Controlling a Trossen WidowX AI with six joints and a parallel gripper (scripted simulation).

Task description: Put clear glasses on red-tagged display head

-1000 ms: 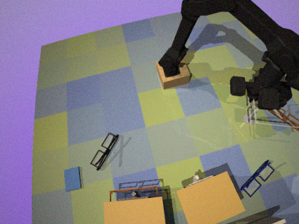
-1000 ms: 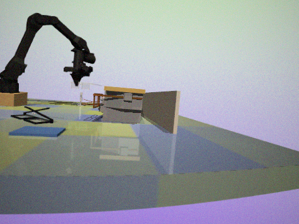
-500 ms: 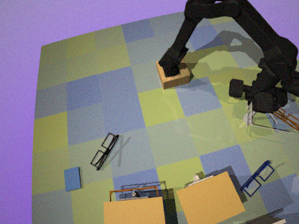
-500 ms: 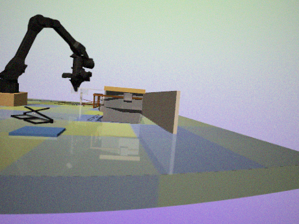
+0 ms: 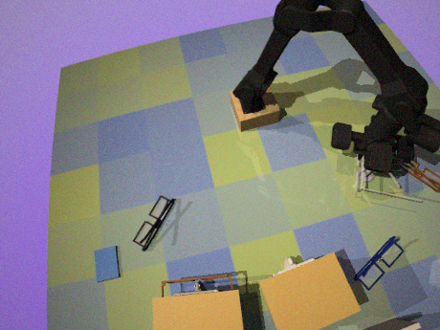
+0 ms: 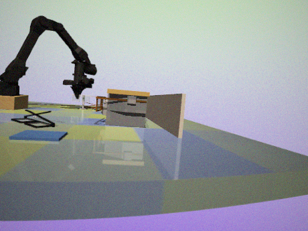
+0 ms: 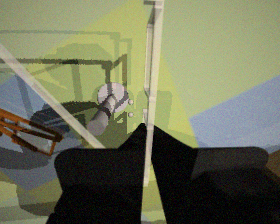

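Right now my gripper tip is 3 cm short of the grey peg, 3 cm to the right of it and 4 cm above it. Also, from my gripper tip: flat blue block: 11 cm ahead, 69 cm to the right, 6 cm below.
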